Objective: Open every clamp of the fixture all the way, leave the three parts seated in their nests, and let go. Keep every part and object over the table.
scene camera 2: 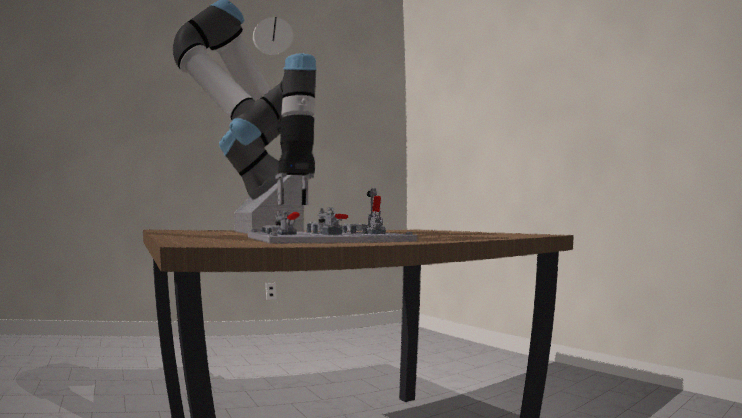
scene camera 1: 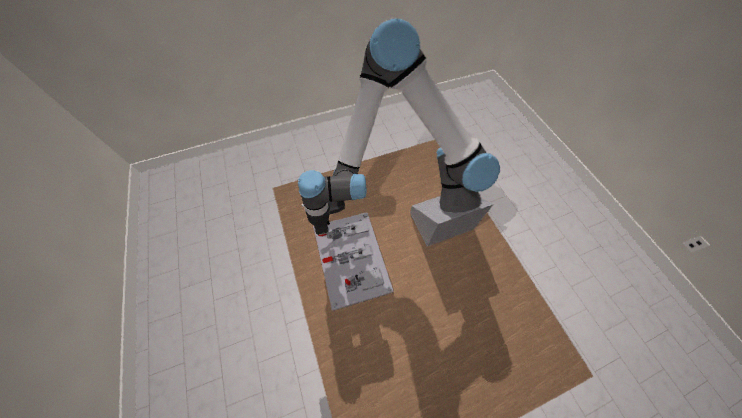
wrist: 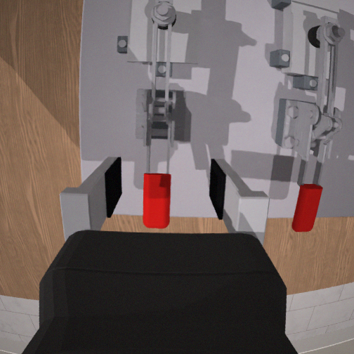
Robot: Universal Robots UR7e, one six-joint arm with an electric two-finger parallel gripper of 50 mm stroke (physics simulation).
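Pixels of known places: gripper, between the fingertips: (scene camera 2: 292, 204) (scene camera 1: 328, 230); arm's base, origin of its link: (scene camera 2: 269, 184) (scene camera 1: 460, 203).
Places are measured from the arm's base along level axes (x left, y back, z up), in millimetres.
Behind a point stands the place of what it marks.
The grey fixture plate (scene camera 1: 340, 300) {x 69, y -551, z -140 mm} (scene camera 2: 342, 238) {x -95, y -554, z -145 mm} (wrist: 102, 130) carries three red-handled clamps. The end clamp's red handle (scene camera 2: 293, 215) {x -195, y -517, z -97 mm} (wrist: 157, 200) lies low and outward, its arm over a pale part (wrist: 142, 42). The middle clamp's handle (scene camera 1: 327, 259) {x -79, y -529, z -94 mm} (scene camera 2: 341, 216) {x -91, y -544, z -98 mm} (wrist: 306, 207) also lies low, its arm reaching over a second pale part (wrist: 300, 45). The third clamp's handle (scene camera 1: 347, 281) {x 43, y -503, z -50 mm} (scene camera 2: 376, 203) {x 35, y -505, z -68 mm} stands upright with its arm raised; its pale part (scene camera 1: 372, 278) {x 60, y -413, z -119 mm} is hard to make out. My gripper (scene camera 2: 292, 203) {x -175, y -477, z -74 mm} (wrist: 165, 176) is open and empty, pointing down above the end handle, which shows between the fingers in the wrist view.
The fixture rests on a wooden table (scene camera 1: 405, 259) {x 49, y -256, z -155 mm} (scene camera 2: 363, 254) {x -120, y -662, z -171 mm}, near its edge. The end handle overhangs the plate's edge in the wrist view. The middle handle is to the right of my fingers there. The arm's grey pedestal (scene camera 1: 441, 223) {x 46, y -135, z 48 mm} stands across the table from the handles.
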